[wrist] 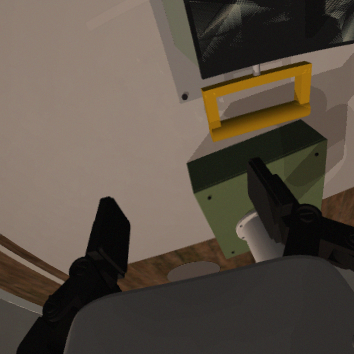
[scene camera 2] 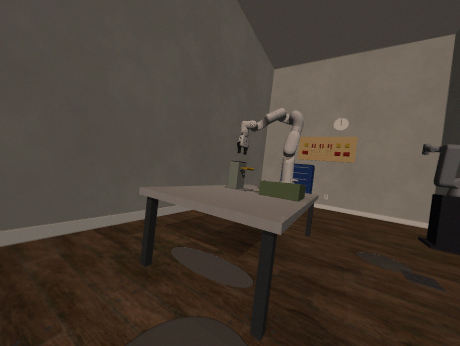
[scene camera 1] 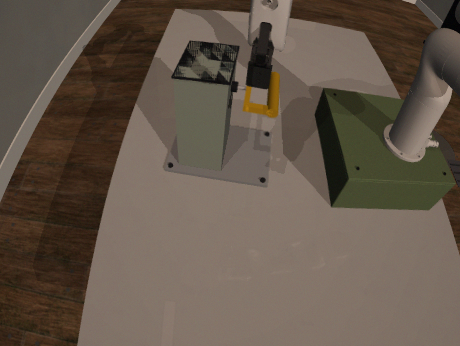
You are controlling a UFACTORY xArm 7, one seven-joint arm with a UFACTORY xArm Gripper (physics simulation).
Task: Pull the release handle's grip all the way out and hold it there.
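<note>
The release handle [scene camera 1: 273, 95] [scene camera 2: 248, 169] [wrist: 261, 121] is a yellow rectangular frame with a rounded grip bar on its outer side. A short thin rod [scene camera 1: 241, 88] [wrist: 256, 69] joins it to a tall pale-green housing [scene camera 1: 202, 125] [scene camera 2: 234, 175] with a dark patterned top. A small gap shows between handle and housing. My gripper [scene camera 1: 259, 82] [scene camera 2: 242, 151] [wrist: 182, 193] is open and empty, pointing down, higher than the handle and the housing top. In scene camera 1 it overlaps the back part of the handle; in the wrist view the handle lies beyond the fingertips, towards the upper right.
The housing stands on a grey base plate [scene camera 1: 245, 172] with dark bolts, on the pale table [scene camera 1: 200, 280] [scene camera 2: 200, 198]. A green box [scene camera 1: 390, 192] [scene camera 2: 281, 190] [wrist: 220, 215] carries the arm's base [scene camera 1: 412, 125] to the right of the handle in scene camera 1.
</note>
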